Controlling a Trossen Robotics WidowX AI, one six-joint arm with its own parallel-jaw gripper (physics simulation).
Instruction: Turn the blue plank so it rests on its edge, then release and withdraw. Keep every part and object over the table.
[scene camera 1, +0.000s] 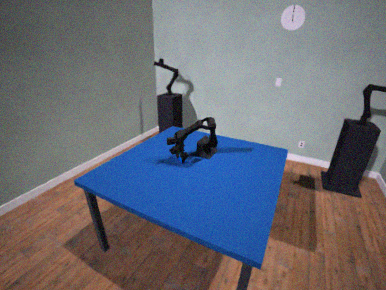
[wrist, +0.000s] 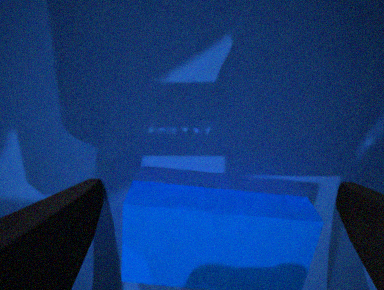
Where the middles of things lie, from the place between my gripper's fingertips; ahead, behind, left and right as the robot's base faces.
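My gripper: 1 cm to the right of the blue plank (wrist: 168, 229), 1 cm past it, 1 cm below it.
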